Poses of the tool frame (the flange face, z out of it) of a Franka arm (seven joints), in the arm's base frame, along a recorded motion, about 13 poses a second.
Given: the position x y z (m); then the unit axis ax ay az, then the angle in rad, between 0 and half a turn.
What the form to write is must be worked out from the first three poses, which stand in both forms.
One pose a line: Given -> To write
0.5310, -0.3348, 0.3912, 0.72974, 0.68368, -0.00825, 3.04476 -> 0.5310, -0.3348, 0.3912, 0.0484, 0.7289, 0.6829, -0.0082
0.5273, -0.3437, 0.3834, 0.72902, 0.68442, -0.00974, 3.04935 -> 0.5273, -0.3437, 0.3834, 0.0461, 0.7282, 0.6837, -0.0097
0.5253, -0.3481, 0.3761, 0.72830, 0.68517, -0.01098, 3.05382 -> 0.5253, -0.3481, 0.3761, 0.0439, 0.7276, 0.6845, -0.0110
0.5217, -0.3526, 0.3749, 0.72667, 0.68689, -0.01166, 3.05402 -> 0.5217, -0.3526, 0.3749, 0.0438, 0.7260, 0.6862, -0.0116
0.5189, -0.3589, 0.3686, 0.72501, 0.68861, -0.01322, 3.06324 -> 0.5189, -0.3589, 0.3686, 0.0392, 0.7245, 0.6881, -0.0132
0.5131, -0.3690, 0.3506, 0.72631, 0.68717, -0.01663, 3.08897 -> 0.5131, -0.3690, 0.3506, 0.0263, 0.7261, 0.6869, -0.0166
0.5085, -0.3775, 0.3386, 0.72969, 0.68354, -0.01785, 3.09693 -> 0.5085, -0.3775, 0.3386, 0.0223, 0.7295, 0.6834, -0.0178
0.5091, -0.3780, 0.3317, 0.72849, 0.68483, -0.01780, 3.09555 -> 0.5091, -0.3780, 0.3317, 0.0230, 0.7283, 0.6846, -0.0178
